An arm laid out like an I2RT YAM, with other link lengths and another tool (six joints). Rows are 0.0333 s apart.
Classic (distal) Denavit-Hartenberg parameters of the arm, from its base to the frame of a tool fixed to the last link. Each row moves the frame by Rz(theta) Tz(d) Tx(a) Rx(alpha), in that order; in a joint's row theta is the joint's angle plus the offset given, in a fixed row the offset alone. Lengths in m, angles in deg.
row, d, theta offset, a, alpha
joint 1, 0.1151, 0, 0.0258, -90
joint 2, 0, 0, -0.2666, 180
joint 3, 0, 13.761, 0.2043, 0
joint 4, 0.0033, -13.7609, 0.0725, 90
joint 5, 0.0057, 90, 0, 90
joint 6, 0.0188, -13, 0.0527, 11.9
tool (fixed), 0.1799, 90, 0, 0
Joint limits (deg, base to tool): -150..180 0..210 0..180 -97..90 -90..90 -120..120
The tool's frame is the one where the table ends.
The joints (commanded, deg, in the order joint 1, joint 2, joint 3, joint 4, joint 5, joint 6), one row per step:
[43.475, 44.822, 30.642, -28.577, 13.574, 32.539]
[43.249, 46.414, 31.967, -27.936, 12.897, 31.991]
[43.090, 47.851, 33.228, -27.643, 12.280, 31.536]
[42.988, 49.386, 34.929, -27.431, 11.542, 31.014]
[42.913, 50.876, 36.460, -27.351, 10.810, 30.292]
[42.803, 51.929, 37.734, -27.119, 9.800, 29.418]
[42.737, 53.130, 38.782, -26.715, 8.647, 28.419]
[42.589, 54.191, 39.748, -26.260, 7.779, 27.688]
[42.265, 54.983, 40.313, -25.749, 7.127, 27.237]
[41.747, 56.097, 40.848, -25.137, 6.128, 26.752]
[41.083, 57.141, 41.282, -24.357, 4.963, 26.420]
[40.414, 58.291, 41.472, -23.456, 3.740, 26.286]
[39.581, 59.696, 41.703, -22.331, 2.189, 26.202]
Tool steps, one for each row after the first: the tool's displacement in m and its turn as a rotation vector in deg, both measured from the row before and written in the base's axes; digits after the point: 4 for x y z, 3 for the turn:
[0.0044, 0.0059, 0.0050, 0.218, -0.136, 0.633]
[0.0035, 0.0052, 0.0039, 0.076, 0.047, 0.596]
[0.0042, 0.0067, 0.0061, 0.269, -0.119, 0.788]
[0.0036, 0.0064, 0.0047, -0.042, -0.013, 0.943]
[0.0030, 0.0068, 0.0050, 0.221, -0.200, 1.216]
[0.0027, 0.0076, 0.0033, 0.074, -0.055, 1.451]
[0.0030, 0.0060, 0.0036, 0.189, -0.174, 0.982]
[0.0027, 0.0034, 0.0021, 0.214, -0.110, 0.462]
[0.0031, 0.0040, 0.0004, 0.193, 0.205, 0.555]
[0.0033, 0.0037, 0.0003, 0.467, 0.228, 0.438]
[0.0031, 0.0035, -0.0017, 0.476, 0.502, 0.351]
[0.0038, 0.0042, -0.0021, 0.685, 0.645, 0.404]

